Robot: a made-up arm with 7 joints. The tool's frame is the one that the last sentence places.
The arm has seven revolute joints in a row. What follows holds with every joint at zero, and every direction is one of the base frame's.
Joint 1 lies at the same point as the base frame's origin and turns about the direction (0, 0.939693, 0.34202).
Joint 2 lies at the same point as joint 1 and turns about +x.
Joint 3 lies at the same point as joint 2 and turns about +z.
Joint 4 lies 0.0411 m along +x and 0.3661 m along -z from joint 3 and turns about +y.
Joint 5 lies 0.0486 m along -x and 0.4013 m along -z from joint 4 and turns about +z.
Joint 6 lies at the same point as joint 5 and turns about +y.
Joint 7 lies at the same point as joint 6 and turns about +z.
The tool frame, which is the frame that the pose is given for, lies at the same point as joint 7; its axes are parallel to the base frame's.
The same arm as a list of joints. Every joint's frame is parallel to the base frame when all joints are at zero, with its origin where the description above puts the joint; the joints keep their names.
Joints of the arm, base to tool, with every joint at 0 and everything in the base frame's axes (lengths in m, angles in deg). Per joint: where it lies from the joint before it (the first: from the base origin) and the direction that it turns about. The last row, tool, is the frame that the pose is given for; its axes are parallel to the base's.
joint 1: axis 0 0.9397 0.342 xyz 0 0 0
joint 2: axis +x xyz 0 0 0
joint 3: axis +z xyz 0 0 0
joint 4: axis +y xyz 0.0411 0 -0.3661
joint 5: axis +z xyz -0.0486 0 -0.4013
joint 6: axis +y xyz 0 0 0
joint 7: axis +z xyz 0 0 0
tool: xyz 0 0 0

